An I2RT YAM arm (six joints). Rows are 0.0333 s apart.
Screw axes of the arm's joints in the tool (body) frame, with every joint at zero. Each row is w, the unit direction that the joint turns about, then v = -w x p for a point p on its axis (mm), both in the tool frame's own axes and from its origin. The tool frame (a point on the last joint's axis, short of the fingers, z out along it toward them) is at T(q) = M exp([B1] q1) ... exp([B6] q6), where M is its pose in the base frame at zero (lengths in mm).
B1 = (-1, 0, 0, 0, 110.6, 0)
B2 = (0, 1, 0, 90.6, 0, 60)
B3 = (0, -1, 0, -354.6, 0, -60)
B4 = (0, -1, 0, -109.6, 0, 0)
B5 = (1, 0, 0, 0, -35.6, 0)
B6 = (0, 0, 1, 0, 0, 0)
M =
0 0 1 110.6
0 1 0 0
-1 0 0 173.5
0 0 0 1
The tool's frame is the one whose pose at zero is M.
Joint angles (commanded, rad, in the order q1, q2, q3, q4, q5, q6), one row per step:
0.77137 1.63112 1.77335 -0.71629 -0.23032 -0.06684
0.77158 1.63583 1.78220 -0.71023 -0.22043 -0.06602
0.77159 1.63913 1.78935 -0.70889 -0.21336 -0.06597
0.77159 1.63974 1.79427 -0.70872 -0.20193 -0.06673
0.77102 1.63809 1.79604 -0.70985 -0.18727 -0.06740
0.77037 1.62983 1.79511 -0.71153 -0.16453 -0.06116
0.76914 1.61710 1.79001 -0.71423 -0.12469 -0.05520
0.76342 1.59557 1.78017 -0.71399 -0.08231 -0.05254
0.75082 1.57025 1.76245 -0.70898 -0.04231 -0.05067
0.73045 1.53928 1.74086 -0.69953 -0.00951 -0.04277
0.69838 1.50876 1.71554 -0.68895 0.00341 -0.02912
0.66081 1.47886 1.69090 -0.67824 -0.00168 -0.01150
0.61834 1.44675 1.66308 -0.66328 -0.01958 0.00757
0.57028 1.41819 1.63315 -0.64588 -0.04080 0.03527
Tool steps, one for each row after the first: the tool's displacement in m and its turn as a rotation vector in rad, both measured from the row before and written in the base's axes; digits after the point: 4 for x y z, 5 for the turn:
0.0013 0.0009 0.0018 0.00365 -0.01043 -0.00855
0.0008 0.0004 0.0013 0.00094 -0.00631 -0.00600
0.0003 -0.0002 0.0014 -0.00155 -0.00797 -0.00931
0.0001 -0.0009 0.0010 -0.00424 -0.00749 -0.01270
-0.0010 -0.0024 0.0023 -0.00158 -0.00789 -0.02325
-0.0013 -0.0039 0.0023 -0.00834 -0.01376 -0.03837
-0.0019 -0.0067 0.0039 -0.00586 -0.02181 -0.04352
-0.0009 -0.0088 0.0030 -0.00477 -0.02169 -0.04818
-0.0005 -0.0115 0.0038 0.00590 -0.01984 -0.05288
0.0014 -0.0135 0.0023 0.01482 -0.00798 -0.04989
0.0016 -0.0141 0.0021 0.02405 -0.00112 -0.04109
0.0013 -0.0150 0.0020 0.03143 -0.00036 -0.03481
0.0025 -0.0153 0.0002 0.03675 0.00650 -0.04061

